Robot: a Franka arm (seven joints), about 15 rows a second.
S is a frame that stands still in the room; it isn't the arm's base.
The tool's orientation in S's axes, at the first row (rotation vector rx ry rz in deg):
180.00, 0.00, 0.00
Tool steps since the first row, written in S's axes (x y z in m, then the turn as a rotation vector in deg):
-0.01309, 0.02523, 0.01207, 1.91, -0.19, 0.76
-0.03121, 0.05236, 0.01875, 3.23, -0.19, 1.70
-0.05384, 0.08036, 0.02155, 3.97, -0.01, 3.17
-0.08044, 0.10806, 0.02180, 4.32, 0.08, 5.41
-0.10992, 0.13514, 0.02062, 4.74, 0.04, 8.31
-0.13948, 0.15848, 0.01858, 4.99, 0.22, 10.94
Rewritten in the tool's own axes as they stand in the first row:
-0.01309, -0.02523, -0.01207, 1.91, 0.19, -0.76
-0.03121, -0.05236, -0.01875, 3.23, 0.19, -1.70
-0.05384, -0.08036, -0.02155, 3.97, 0.01, -3.17
-0.08044, -0.10806, -0.02180, 4.32, -0.08, -5.41
-0.10992, -0.13514, -0.02062, 4.74, -0.04, -8.31
-0.13948, -0.15848, -0.01858, 4.99, -0.22, -10.94

